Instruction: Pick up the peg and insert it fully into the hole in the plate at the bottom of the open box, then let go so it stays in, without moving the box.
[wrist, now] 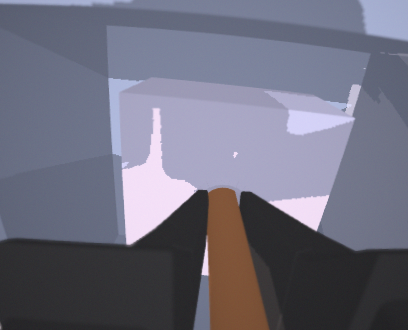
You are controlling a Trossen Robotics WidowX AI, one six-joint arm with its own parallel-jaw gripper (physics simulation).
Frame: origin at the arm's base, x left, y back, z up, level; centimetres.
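Seen in the pictures: gripper, between the fingertips: [223,200].
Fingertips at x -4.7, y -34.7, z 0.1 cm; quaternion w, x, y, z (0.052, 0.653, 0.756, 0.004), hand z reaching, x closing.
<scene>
Pixels of each thing's top centre, then the offset from my fingertips to it. "spot": a spot on its surface instead.
- orange-brown peg, a spot on its surface: [229,260] spot: dx -0.5, dy +0.1, dz +3.9 cm
- lilac plate, centre of its top: [222,209] dx +0.5, dy +0.1, dz -0.1 cm
- open box, centre of its top: [222,277] dx +0.5, dy +0.1, dz +3.6 cm
The orange-brown peg [229,260] runs up from the bottom edge of the wrist view to the middle, its far end over the plate. My gripper [223,200] is shut on the peg, with one dark finger on each side of it. The pale pink and lilac plate [200,135] lies at the bottom of the open box [55,115]. A thin part of the hole's rim shows just past the peg's far end; the peg and fingers hide the rest. How deep the peg's end reaches cannot be told.
The grey-blue box walls stand left, right and at the far side, where the box's far wall [235,60] rises behind the plate. The gripper is between the side walls. Dark shadows and bright patches cross the plate.
</scene>
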